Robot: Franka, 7 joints.
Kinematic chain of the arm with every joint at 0, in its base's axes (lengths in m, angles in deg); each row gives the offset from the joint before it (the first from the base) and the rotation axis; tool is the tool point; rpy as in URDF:
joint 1: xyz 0 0 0.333 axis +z
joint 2: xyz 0 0 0 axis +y
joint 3: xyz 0 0 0.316 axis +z
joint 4: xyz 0.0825 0 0 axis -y
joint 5: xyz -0.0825 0 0.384 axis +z
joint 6: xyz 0 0 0 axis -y
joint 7: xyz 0.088 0 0 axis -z
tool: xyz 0 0 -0.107 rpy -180 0 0
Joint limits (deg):
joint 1: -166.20..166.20
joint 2: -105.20..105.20
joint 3: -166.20..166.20
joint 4: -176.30..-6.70
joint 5: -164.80..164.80
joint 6: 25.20..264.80
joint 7: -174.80..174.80
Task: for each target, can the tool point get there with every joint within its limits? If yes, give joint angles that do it. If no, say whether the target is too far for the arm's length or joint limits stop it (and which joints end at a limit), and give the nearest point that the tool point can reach.
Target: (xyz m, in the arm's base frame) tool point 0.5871 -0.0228 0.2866
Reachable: yes | joints -131.38 -26.86 125.19 -121.00 108.87 129.56 8.73
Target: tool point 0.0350 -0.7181 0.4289
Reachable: yes | joints -30.68 87.20 -100.03 -93.25 137.26 122.45 90.20
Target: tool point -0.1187 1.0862 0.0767
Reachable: no: too far | nearest point -0.0907 0.8303 0.1371 | short by 0.264 m
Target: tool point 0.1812 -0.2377 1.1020
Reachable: yes | joints 33.64 -18.09 -44.02 -56.74 21.77 184.83 -112.29
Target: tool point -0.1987 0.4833 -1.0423
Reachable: no: too far | nearest point -0.1468 0.3571 -0.3507 | short by 0.705 m
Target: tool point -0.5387 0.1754 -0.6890
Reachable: no: too far | nearest point -0.4275 0.1392 -0.3341 | short by 0.374 m
